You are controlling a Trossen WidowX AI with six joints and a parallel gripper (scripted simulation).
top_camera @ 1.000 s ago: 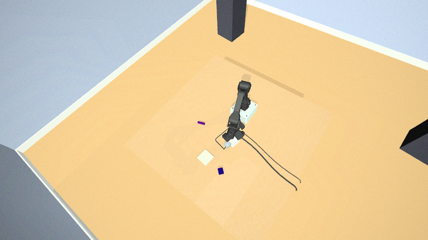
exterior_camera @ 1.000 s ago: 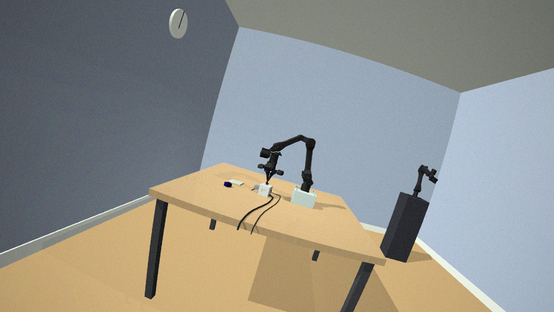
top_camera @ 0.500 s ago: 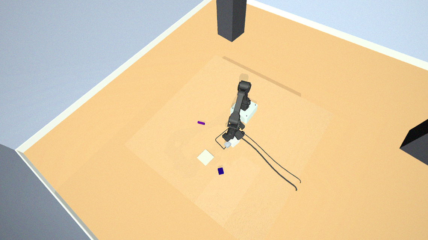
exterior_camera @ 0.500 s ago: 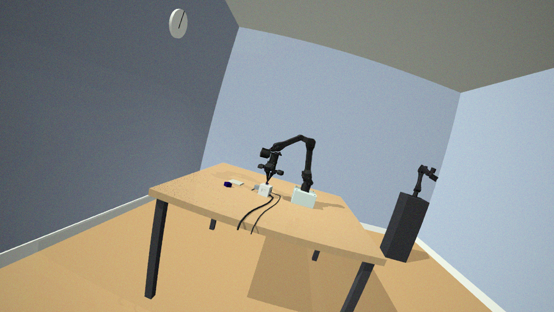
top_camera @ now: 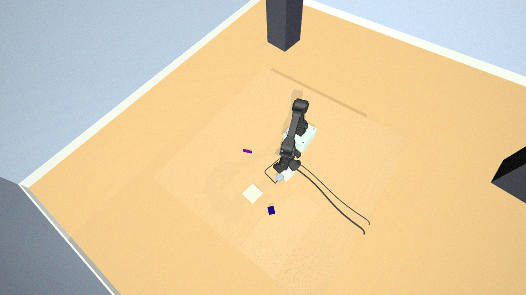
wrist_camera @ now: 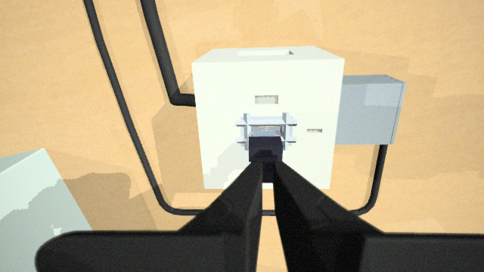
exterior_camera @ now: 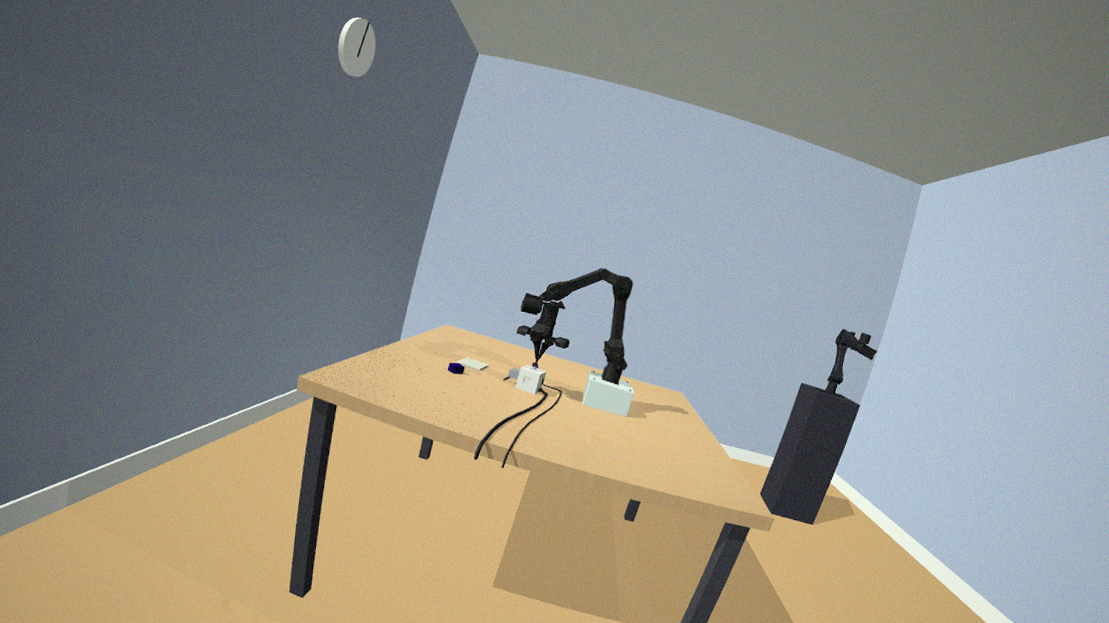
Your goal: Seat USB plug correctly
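Right now my gripper tip is 50 mm above the USB socket. Round my gripper tip: USB plug (20 mm below); dark blue block (260 mm ahead, 100 mm to the left, 100 mm below); white pad (250 mm ahead, 70 mm to the right, 110 mm below).
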